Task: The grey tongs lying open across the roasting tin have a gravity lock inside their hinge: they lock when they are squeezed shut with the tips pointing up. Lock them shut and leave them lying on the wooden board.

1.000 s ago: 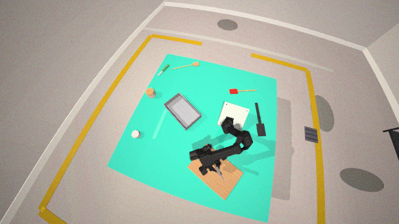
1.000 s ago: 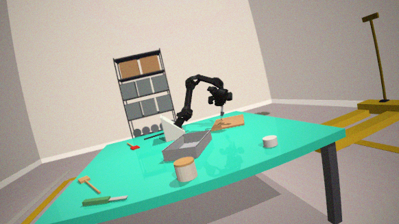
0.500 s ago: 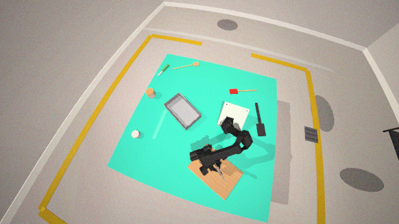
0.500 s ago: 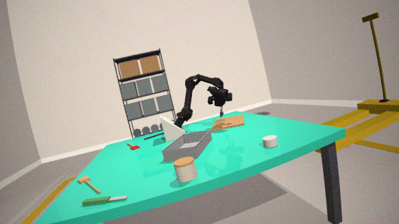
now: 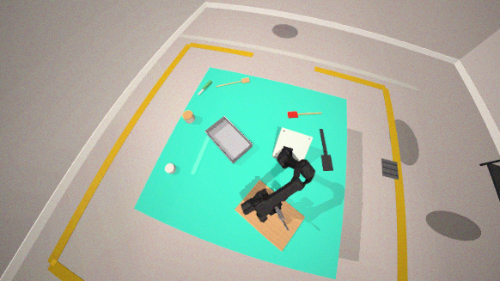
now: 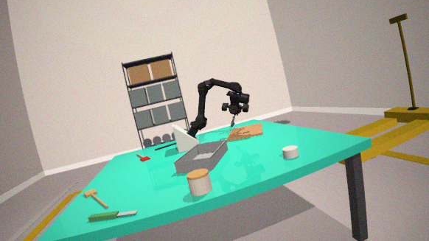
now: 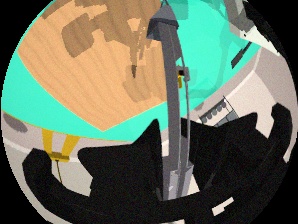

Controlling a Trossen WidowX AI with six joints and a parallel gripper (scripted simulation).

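My gripper tip is 13 cm above the wooden board, 4 cm to the right of it and 3 cm short of it. Round my gripper tip: red spatula (72 cm to the right, 13 cm below, 2 cm behind); then black spatula (47 cm to the right, 25 cm behind, 13 cm below); then grey roasting tin (44 cm ahead, 34 cm to the right, 10 cm below).
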